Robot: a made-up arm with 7 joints. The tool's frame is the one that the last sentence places.
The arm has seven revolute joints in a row. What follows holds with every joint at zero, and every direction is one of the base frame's. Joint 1 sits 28.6 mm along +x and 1.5 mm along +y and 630 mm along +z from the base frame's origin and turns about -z. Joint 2 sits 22.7 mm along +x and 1.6 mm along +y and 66.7 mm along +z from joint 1 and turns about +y. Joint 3 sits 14.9 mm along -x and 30.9 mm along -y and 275.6 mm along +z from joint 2 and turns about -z. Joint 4 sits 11.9 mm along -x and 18.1 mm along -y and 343.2 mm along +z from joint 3 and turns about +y. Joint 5 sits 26.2 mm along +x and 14.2 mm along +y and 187.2 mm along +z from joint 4 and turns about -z. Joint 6 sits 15.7 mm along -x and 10.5 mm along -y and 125.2 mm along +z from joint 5 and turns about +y. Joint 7 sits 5.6 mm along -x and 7.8 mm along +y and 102.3 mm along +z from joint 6 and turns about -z. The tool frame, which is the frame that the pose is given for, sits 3.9 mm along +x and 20.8 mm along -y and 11.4 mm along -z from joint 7; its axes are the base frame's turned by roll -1.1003, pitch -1.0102 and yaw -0.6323 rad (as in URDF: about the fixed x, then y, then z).
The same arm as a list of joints. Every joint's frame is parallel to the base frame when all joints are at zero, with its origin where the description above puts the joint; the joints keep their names.
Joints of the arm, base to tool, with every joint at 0 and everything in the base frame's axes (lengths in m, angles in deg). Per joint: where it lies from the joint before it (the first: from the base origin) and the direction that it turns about. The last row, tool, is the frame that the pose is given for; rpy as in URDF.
joint 1: offset 0.0286 0.0015 0.63 axis 0 0 -1
joint 2: offset 0.0227 0.0016 0.0667 axis 0 1 0
joint 3: offset -0.0149 -0.0309 0.2756 axis 0 0 -1
joint 4: offset -0.0119 -0.0181 0.3432 axis 0 1 0
joint 5: offset 0.0262 0.0142 0.1872 axis 0 0 -1
joint 6: offset -0.0157 -0.0105 0.1252 axis 0 1 0
joint 7: offset -0.0056 0.0078 0.1023 axis 0 0 -1
tool: offset 0.0039 -0.0208 -0.0114 rpy -63.04 -57.88 -36.23

